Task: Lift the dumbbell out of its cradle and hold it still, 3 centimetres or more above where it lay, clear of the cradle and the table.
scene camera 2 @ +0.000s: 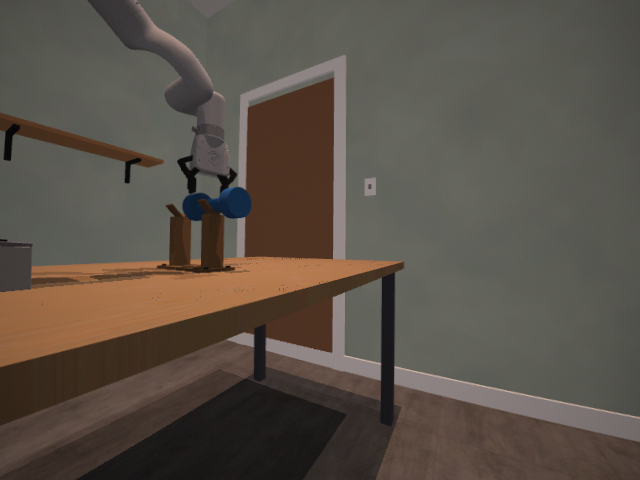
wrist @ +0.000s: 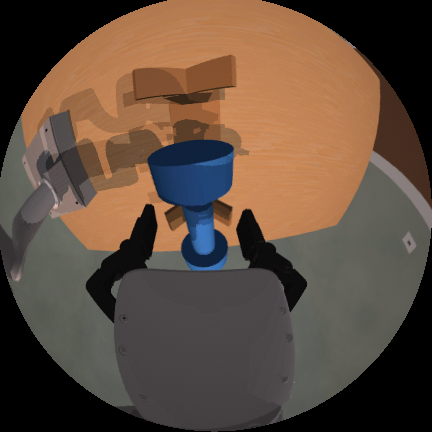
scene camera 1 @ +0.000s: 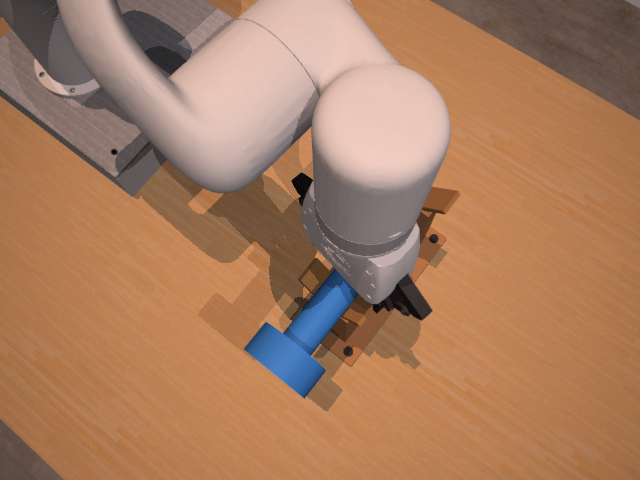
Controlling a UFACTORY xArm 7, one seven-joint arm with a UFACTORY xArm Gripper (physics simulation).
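Places are measured from the arm's base along level axes (x ahead, y left, z up), in millimetres.
Where they show: gripper, fingertip midpoint: (scene camera 2: 208,195) (wrist: 197,216); arm's base, origin of the base link: (wrist: 48,192) (scene camera 1: 79,61).
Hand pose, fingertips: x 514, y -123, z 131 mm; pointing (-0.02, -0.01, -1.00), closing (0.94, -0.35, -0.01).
Each offset is from my fingertips to the top centre of the thing. Level surfaces: height alone.
A blue dumbbell {dx -8, dy -36, dz +10 mm} (scene camera 1: 285,360) (scene camera 2: 235,202) (wrist: 192,175) lies roughly level on the wooden cradle {dx +6, dy +51, dz -19 mm} (scene camera 1: 364,338) (scene camera 2: 212,240) (wrist: 160,82). Its handle crosses one notched post, with one head overhanging outward and the other between the two posts. The other post's notch holds nothing. My gripper (scene camera 2: 207,190) (wrist: 197,216) is open and empty, pointing down. In the wrist view its fingers stand on either side of the handle, apart from it. In scene camera 2 the fingertips are near the height of the heads' tops. In scene camera 1 the gripper body hides the inner head.
The cradle's base is on the wooden table {dz -210 mm} (scene camera 1: 516,310) (scene camera 2: 129,310) (wrist: 300,125). The grey robot base (scene camera 1: 72,124) (scene camera 2: 15,266) (wrist: 72,165) stands on the table beside the cradle. A wall shelf (scene camera 2: 77,142) is at the left, behind the arm. A brown door (scene camera 2: 289,180) is beyond the table.
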